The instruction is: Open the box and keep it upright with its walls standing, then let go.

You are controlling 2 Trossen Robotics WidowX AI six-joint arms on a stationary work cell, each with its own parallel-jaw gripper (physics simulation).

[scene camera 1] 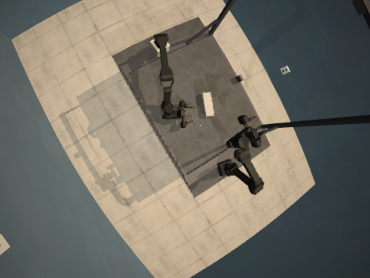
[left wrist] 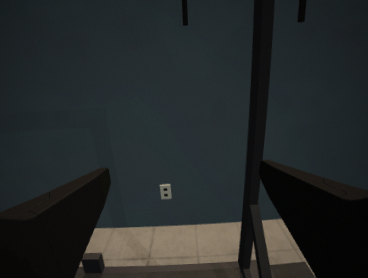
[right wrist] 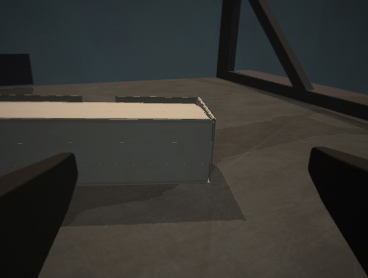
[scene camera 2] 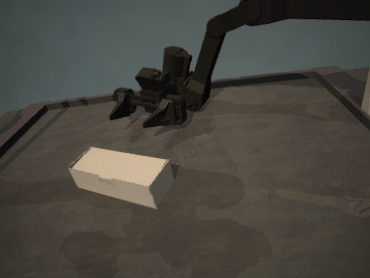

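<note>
The white oblong box [scene camera 1: 208,104] [scene camera 2: 120,167] [right wrist: 110,150] rests flat on the dark table, its lid lying over the top. A small tab shows on its long side in scene camera 2. In the right wrist view a thin dark strip with a gap runs behind the top. My right gripper [scene camera 1: 193,114] [scene camera 2: 127,122] [right wrist: 194,161] is open and empty, low over the table, facing the box's other long side without touching it. My left gripper [scene camera 1: 257,125] [left wrist: 185,171] is open and empty, away from the box near the table's edge, facing the wall.
The dark table [scene camera 1: 192,150] [scene camera 2: 300,240] has raised rails along its sides. A dark upright post [left wrist: 257,100] stands at the table's edge near my left gripper. A small dark block [scene camera 1: 239,78] [left wrist: 93,263] sits at the table's edge.
</note>
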